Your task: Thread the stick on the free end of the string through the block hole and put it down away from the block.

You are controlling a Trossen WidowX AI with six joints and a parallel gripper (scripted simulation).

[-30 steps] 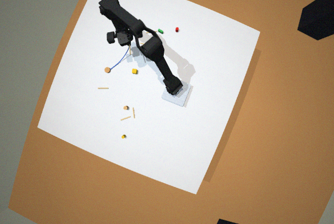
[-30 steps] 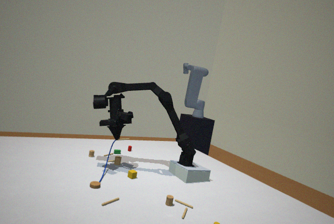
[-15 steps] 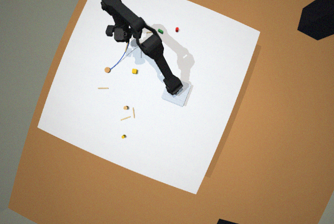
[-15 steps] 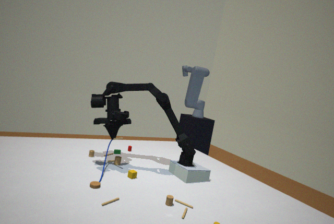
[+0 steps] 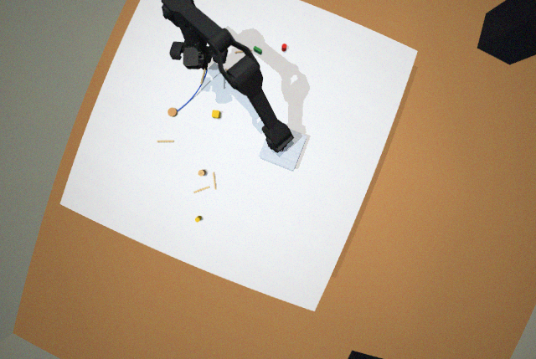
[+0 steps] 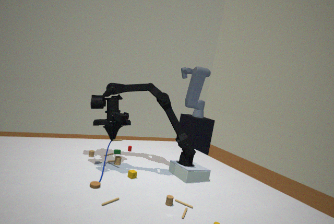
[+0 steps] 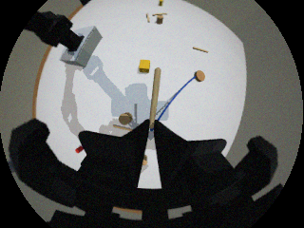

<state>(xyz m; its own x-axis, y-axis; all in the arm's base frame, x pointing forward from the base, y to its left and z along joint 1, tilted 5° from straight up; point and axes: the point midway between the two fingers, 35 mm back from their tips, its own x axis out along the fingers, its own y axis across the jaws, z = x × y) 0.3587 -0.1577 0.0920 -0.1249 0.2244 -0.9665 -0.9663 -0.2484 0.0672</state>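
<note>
Right now my gripper tip is 60 mm past the tan wooden block, 40 mm to the left of it and 110 mm above it. Also, from my gripper tip: yellow cube: 60 mm behind, 130 mm to the left, 120 mm below; round wooden button: 130 mm ahead, 190 mm to the left, 130 mm below; thin wooden stick: 10 mm to the left, 10 mm above.
</note>
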